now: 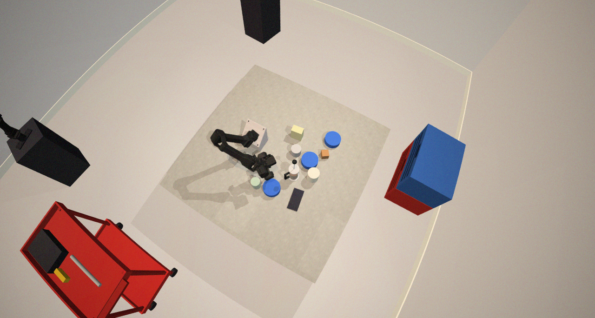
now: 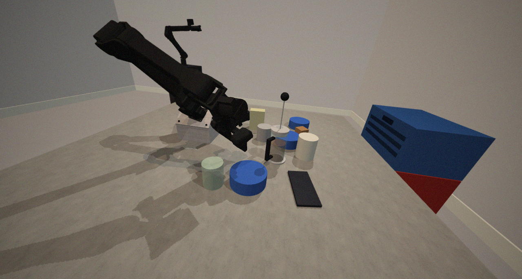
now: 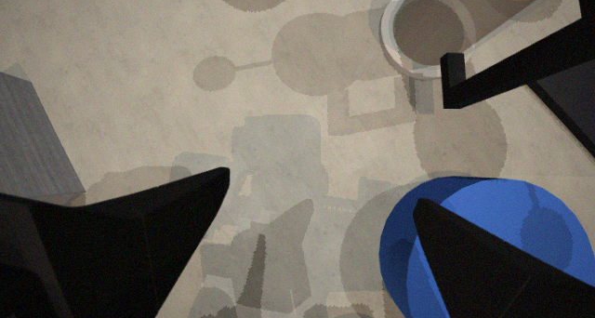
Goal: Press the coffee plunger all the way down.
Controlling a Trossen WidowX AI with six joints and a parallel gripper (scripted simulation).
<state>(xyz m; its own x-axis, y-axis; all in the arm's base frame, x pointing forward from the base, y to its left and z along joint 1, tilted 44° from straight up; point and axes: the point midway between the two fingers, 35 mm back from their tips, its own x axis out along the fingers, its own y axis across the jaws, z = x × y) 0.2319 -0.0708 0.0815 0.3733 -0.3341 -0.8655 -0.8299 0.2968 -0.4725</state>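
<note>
My gripper tip is now 13 cm short of the glass coffee press, 6 cm to the right of it and 6 cm below it. From my gripper tip the other things lie so: grey cylinder (4 cm ahead, 22 cm to the left, 3 cm below); then orange cube (22 cm ahead, 33 cm to the left, 4 cm below); then flat black slab (25 cm ahead, 5 cm to the right, 6 cm below).
</note>
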